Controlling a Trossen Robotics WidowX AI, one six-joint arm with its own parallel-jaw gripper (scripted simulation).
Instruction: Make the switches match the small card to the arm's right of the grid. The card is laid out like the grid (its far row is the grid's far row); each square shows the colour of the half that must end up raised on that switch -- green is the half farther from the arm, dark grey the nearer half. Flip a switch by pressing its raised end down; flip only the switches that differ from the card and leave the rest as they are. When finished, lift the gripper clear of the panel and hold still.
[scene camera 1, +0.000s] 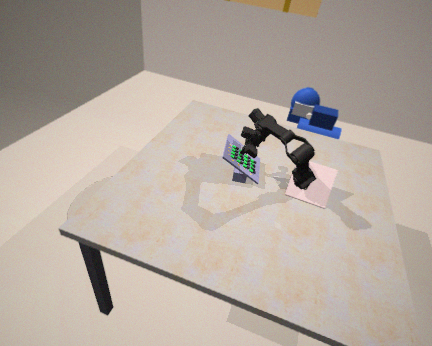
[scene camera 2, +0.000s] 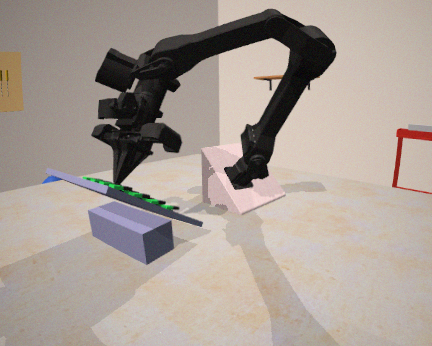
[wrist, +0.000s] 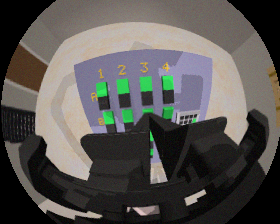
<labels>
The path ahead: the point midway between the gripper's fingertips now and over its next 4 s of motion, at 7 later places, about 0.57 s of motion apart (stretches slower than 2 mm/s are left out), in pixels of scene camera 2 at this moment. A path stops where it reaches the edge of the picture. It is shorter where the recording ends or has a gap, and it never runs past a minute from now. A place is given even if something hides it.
My gripper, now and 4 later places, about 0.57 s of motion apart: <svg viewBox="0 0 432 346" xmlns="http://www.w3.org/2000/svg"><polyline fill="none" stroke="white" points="116,183 116,185 115,186 125,165 145,154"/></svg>
</labels>
